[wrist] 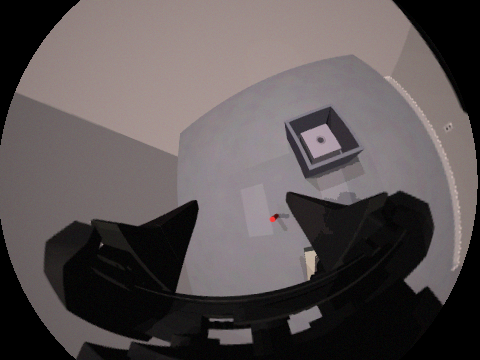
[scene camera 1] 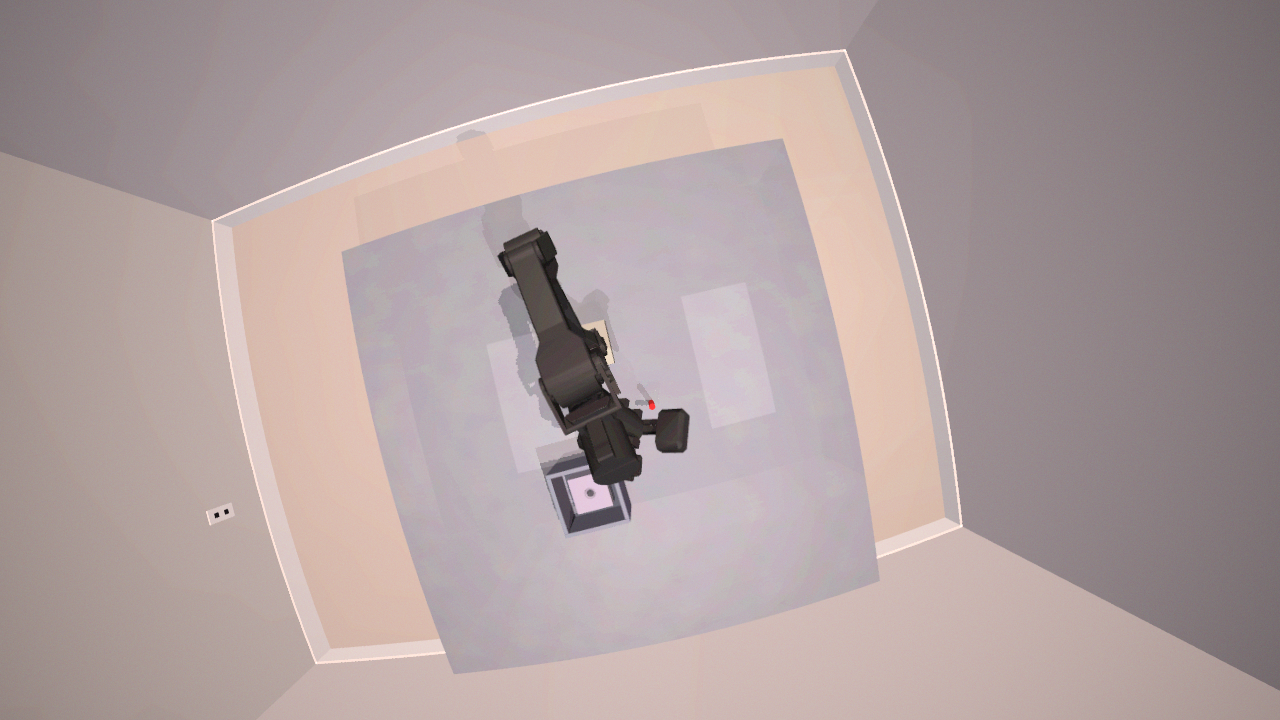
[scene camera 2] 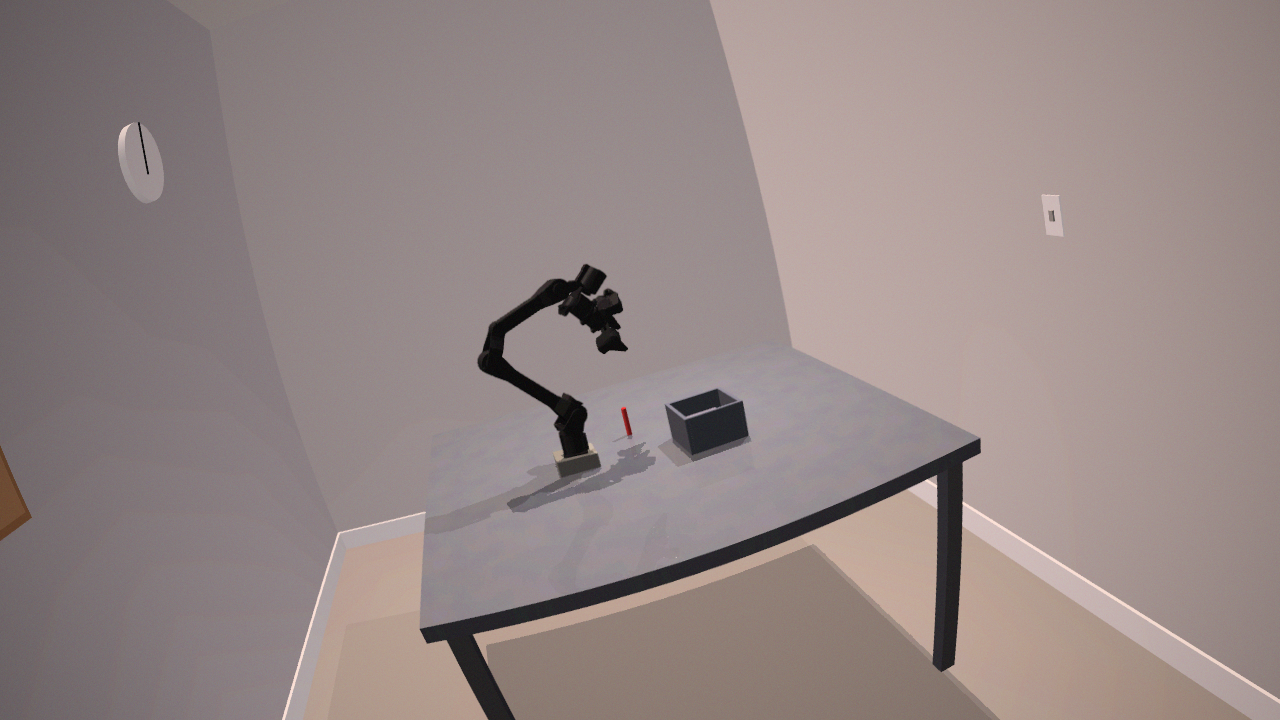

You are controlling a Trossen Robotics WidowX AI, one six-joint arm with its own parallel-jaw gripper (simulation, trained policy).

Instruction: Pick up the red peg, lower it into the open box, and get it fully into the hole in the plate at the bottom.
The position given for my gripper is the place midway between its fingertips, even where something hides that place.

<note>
I see my gripper (scene camera 1: 653, 446), a dark box (scene camera 2: 727, 422) and a pale plate (scene camera 1: 588, 496).
The dark box is seen too in the wrist view (wrist: 350, 145) and in scene camera 1 (scene camera 1: 573, 524). The pale plate shows as well in the wrist view (wrist: 319, 143). My gripper shows as well in the wrist view (wrist: 243, 201) and in scene camera 2 (scene camera 2: 623, 339).
</note>
